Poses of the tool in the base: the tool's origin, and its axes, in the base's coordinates. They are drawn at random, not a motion.
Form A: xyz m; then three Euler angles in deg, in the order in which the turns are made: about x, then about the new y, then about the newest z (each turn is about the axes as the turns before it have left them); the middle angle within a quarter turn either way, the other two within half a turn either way.
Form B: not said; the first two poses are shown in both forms.
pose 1, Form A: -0.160, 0.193, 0.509, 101.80, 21.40, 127.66
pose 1, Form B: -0.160, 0.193, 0.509, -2.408, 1.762, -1.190
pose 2, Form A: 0.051, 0.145, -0.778, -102.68, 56.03, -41.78
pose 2, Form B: 0.051, 0.145, -0.778, -2.484, 1.694, 0.582
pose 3, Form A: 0.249, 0.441, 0.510, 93.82, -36.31, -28.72
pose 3, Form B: 0.249, 0.441, 0.510, 1.030, 1.625, -2.206
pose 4, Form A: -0.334, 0.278, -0.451, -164.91, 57.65, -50.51
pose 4, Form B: -0.334, 0.278, -0.451, 2.569, 2.114, 0.163
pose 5, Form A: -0.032, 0.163, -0.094, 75.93, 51.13, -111.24
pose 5, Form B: -0.032, 0.163, -0.094, -0.563, 1.418, -0.664
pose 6, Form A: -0.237, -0.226, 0.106, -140.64, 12.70, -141.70
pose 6, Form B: -0.237, -0.226, 0.106, 1.977, 2.425, 1.229
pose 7, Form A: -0.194, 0.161, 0.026, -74.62, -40.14, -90.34
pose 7, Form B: -0.194, 0.161, 0.026, 2.960, 1.367, 2.289
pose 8, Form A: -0.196, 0.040, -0.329, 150.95, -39.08, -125.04
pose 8, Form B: -0.196, 0.040, -0.329, -1.460, 2.317, -2.603
